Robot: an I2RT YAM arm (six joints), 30 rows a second.
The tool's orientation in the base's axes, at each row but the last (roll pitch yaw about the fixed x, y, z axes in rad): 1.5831, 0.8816, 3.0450; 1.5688, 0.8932, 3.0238; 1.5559, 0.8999, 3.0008; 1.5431, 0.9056, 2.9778; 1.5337, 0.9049, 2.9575; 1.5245, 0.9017, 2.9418; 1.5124, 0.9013, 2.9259; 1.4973, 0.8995, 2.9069; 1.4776, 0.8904, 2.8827
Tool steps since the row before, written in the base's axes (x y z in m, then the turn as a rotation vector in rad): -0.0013, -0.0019, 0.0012, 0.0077, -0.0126, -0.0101; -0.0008, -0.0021, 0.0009, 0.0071, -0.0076, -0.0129; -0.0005, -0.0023, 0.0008, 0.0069, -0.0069, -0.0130; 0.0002, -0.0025, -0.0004, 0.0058, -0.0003, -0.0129; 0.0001, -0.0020, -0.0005, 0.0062, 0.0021, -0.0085; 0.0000, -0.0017, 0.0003, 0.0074, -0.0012, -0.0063; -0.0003, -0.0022, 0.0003, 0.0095, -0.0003, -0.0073; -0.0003, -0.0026, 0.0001, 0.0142, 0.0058, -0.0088; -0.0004, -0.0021, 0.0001, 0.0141, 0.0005, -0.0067
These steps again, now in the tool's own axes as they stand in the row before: -0.0002, 0.0016, -0.0020, 0.0021, -0.0134, -0.0116; -0.0004, 0.0010, -0.0022, 0.0051, -0.0143, -0.0067; -0.0005, 0.0007, -0.0023, 0.0053, -0.0141, -0.0061; -0.0001, -0.0007, -0.0025, 0.0066, -0.0125, 0.0003; 0.0001, -0.0006, -0.0020, 0.0032, -0.0099, 0.0028; -0.0004, 0.0000, -0.0017, 0.0003, -0.0098, -0.0002; -0.0003, 0.0002, -0.0022, -0.0001, -0.0119, 0.0010; -0.0003, 0.0000, -0.0026, -0.0009, -0.0158, 0.0078; -0.0002, 0.0001, -0.0021, -0.0033, -0.0150, 0.0027
